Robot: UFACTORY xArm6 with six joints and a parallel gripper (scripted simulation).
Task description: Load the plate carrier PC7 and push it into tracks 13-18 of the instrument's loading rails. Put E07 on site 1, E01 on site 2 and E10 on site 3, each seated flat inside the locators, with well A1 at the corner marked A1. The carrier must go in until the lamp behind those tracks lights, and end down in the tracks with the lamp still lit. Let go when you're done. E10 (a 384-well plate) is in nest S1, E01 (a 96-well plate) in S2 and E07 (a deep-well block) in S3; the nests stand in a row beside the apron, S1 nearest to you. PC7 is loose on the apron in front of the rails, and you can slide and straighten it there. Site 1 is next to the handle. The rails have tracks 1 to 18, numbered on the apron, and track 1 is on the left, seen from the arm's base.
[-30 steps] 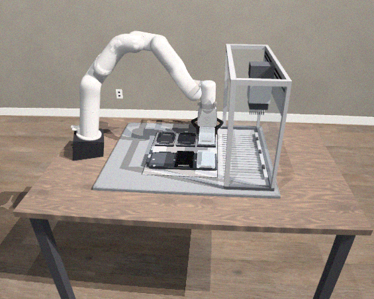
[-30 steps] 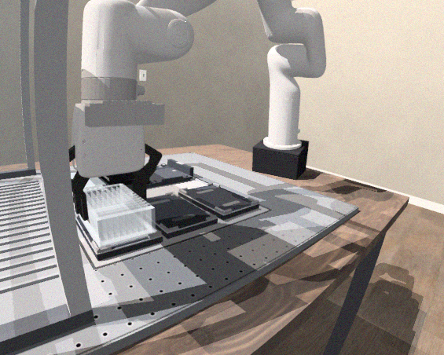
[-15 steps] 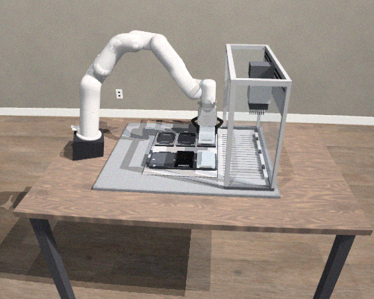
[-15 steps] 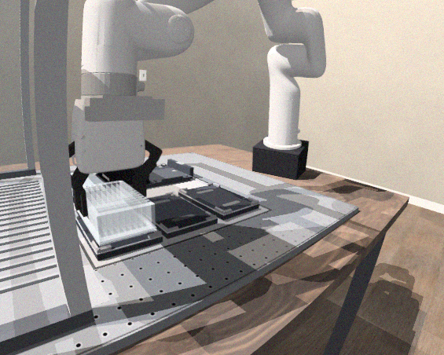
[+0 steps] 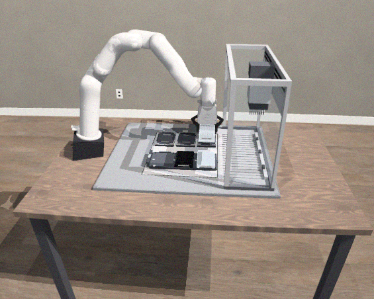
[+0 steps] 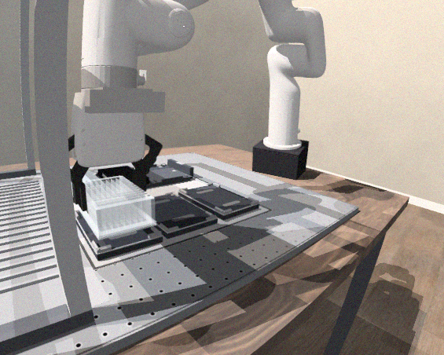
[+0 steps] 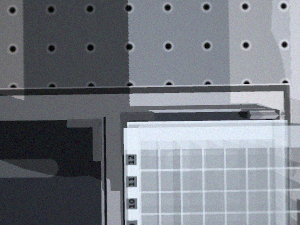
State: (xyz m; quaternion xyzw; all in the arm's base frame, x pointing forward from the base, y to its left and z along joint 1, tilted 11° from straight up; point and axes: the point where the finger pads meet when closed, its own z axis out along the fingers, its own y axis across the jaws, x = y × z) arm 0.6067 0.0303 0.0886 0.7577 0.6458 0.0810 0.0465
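My hand is 14 cm past the dark carrier PC7, 20 cm to the left of it and 4 cm above it. Round my hand: nest S2: 11 cm behind, 1 cm to the left, 5 cm below; then deep-well block E07: 1 cm below; then corner mark: 16 cm behind, 4 cm to the right, 5 cm below.
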